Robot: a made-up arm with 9 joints. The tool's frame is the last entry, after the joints.
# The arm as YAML. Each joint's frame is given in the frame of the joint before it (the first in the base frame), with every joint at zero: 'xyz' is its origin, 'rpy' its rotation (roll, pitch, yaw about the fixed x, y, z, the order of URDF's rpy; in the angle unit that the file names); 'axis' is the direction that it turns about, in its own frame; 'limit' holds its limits. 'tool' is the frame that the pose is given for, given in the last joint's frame.
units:
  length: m
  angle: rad
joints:
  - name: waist
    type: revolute
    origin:
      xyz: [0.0, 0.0, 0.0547]
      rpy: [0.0, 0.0, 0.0]
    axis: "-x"
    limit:
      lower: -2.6
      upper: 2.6
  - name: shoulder
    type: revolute
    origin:
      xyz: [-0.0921, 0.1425, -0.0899]
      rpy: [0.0, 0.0, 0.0]
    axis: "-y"
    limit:
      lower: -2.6
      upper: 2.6
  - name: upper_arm
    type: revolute
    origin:
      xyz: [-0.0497, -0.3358, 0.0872]
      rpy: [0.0, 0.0, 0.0]
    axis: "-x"
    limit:
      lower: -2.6
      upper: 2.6
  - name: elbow
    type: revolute
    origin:
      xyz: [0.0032, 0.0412, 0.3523]
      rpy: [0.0, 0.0, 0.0]
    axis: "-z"
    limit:
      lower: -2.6
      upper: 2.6
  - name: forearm
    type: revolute
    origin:
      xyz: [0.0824, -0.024, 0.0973]
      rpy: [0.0, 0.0, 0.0]
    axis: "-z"
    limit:
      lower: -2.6
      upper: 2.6
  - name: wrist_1
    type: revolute
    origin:
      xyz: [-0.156, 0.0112, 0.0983]
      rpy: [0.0, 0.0, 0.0]
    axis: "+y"
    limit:
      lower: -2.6
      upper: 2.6
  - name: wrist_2
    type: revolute
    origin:
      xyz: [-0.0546, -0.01, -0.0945]
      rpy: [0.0, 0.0, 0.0]
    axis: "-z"
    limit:
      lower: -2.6
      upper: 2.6
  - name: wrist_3
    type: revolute
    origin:
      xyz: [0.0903, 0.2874, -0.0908]
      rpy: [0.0, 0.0, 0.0]
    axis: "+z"
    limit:
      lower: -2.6
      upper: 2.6
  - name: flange
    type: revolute
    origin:
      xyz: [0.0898, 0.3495, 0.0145]
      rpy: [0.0, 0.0, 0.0]
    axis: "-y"
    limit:
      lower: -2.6
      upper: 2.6
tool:
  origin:
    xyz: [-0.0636, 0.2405, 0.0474]
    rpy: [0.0, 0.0, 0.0]
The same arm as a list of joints. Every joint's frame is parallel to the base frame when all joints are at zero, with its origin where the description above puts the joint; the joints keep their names.
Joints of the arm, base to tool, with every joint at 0 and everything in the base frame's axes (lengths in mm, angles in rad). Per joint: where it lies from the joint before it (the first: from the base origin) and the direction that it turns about. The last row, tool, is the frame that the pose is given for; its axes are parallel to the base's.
waist: axis -x xyz 0 0 54.7
shoulder: axis -y xyz -92.1 142.5 -89.9
upper_arm: axis -x xyz -49.7 -335.8 87.2
elbow: axis -z xyz 3.2 41.2 352.3
forearm: axis -z xyz 82.4 -24 97.3
wrist_1: axis +y xyz -156 11.2 98.3
wrist_2: axis -z xyz -54.6 -10 -94.5
wrist_3: axis +z xyz 90.3 287.4 -90.8
flange: axis -y xyz 89.8 349.5 14.5
tool: xyz -63.6 240.5 47.4
Joint limits (rad, base to tool): -2.6..2.6 -2.6..2.6 -2.6..2.6 -2.6..2.6 -2.6..2.6 -2.6..2.6 -2.6..2.6 -2.6..2.6 -2.6..2.6

